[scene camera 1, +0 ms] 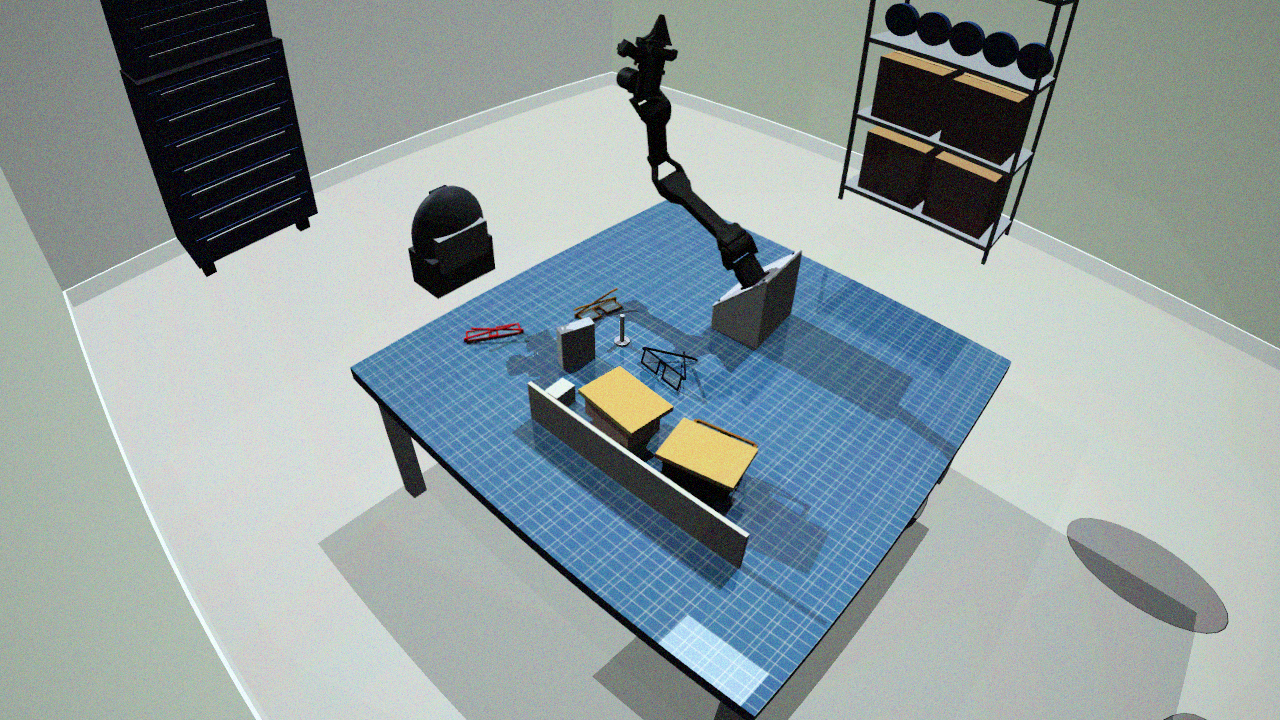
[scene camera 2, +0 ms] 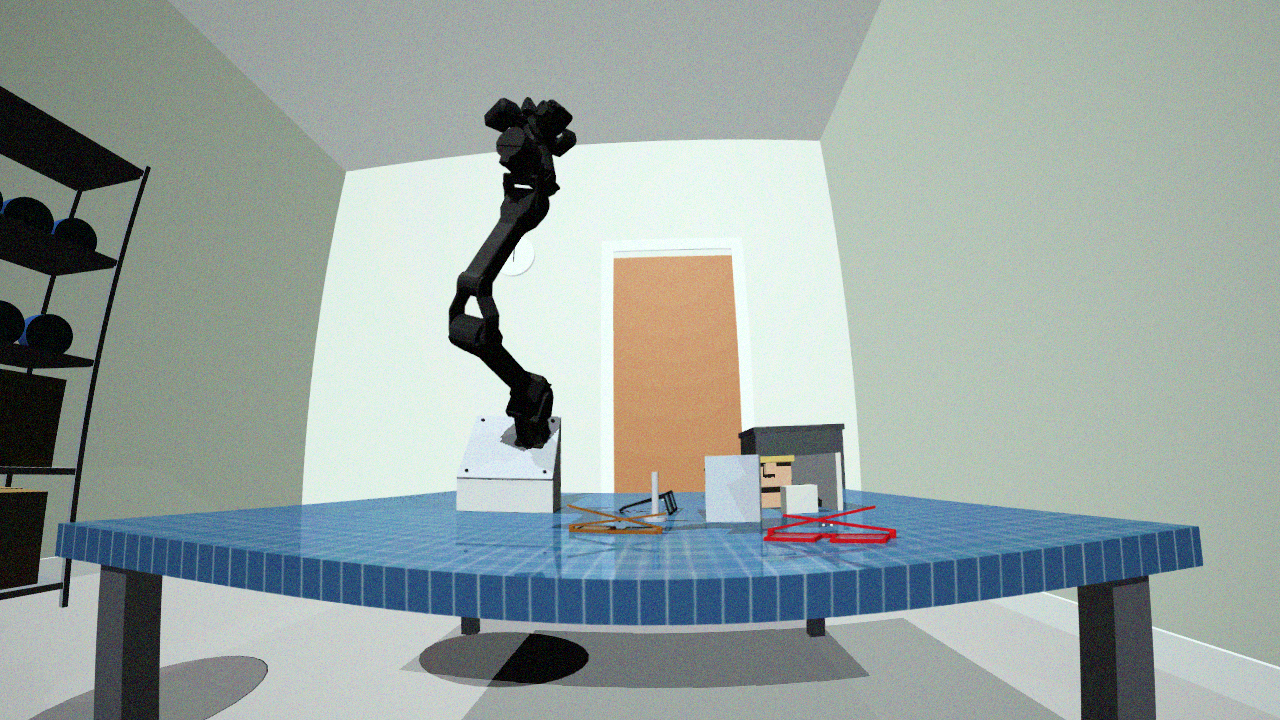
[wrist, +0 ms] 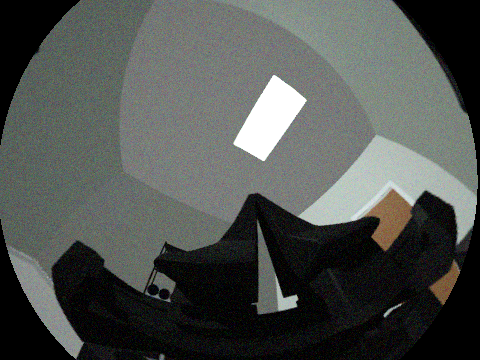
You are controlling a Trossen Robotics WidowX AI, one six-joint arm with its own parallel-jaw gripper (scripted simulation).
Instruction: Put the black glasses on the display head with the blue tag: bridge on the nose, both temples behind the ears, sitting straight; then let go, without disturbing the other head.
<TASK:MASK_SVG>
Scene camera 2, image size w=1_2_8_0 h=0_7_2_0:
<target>my gripper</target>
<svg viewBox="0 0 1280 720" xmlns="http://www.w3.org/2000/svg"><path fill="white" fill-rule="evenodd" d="M484 115L485 125L489 128L503 133L509 127L520 127L536 143L539 149L547 150L553 156L561 157L576 145L577 142L575 133L565 129L571 123L572 115L555 100L547 102L542 100L536 107L532 99L527 97L524 99L520 109L516 105L517 103L501 98Z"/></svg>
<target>grey block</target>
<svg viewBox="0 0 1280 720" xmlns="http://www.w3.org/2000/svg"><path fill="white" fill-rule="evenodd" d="M760 454L705 456L706 522L731 523L759 522L762 520Z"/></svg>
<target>small block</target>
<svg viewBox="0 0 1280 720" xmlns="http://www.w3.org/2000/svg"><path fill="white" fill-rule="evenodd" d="M817 485L780 486L781 512L785 514L818 512Z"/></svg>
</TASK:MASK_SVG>
